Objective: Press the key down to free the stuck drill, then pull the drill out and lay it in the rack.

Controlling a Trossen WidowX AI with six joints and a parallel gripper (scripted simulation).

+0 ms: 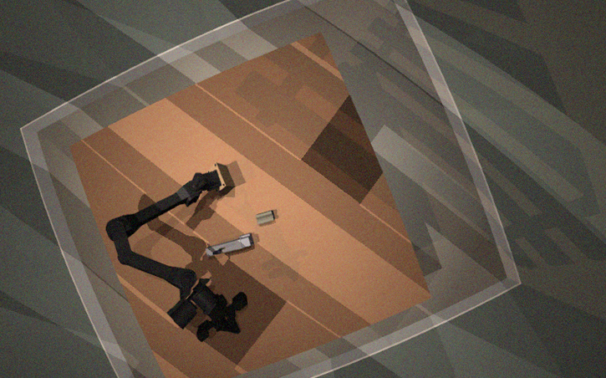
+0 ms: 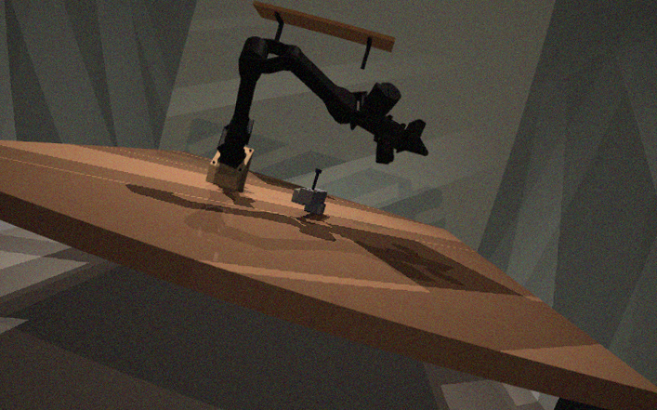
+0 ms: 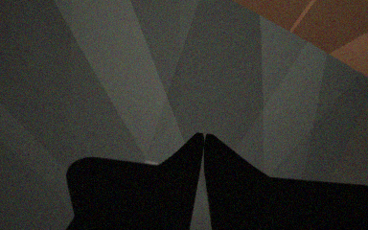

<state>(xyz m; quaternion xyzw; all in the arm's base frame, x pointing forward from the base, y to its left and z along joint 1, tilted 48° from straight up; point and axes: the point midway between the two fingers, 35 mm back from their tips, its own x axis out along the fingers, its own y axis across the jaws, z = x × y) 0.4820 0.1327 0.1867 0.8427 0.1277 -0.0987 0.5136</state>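
The drill lies 260 mm behind my gripper tip, 200 mm below it and 20 mm to the left of it. Also, from my gripper tip: rack 330 mm behind, 230 mm below, 170 mm to the left.
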